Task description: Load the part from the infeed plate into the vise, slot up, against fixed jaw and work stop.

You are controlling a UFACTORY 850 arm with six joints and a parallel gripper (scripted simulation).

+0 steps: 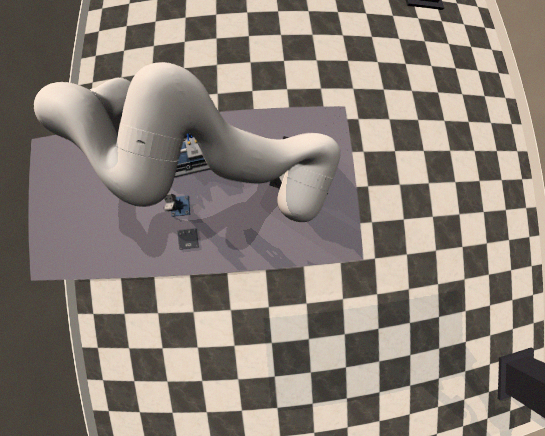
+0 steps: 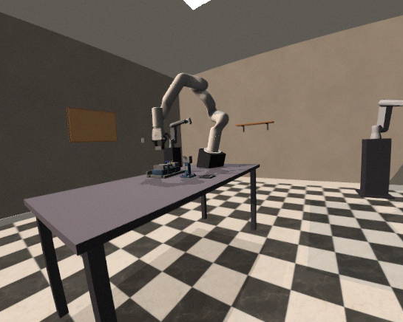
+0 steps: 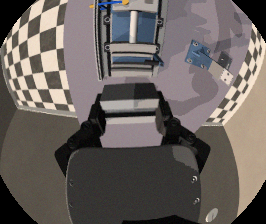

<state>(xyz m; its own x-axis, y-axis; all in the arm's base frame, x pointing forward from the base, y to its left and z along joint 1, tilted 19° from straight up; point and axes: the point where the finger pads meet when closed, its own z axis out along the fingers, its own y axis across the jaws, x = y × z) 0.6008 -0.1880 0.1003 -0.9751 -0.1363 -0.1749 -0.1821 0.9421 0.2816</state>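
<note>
Right now the air cylinder rod is 17 cm below my hand and 9 cm behind it. Also, from my hand: vise 21 cm below, 7 cm behind; then part right at my hand.
</note>
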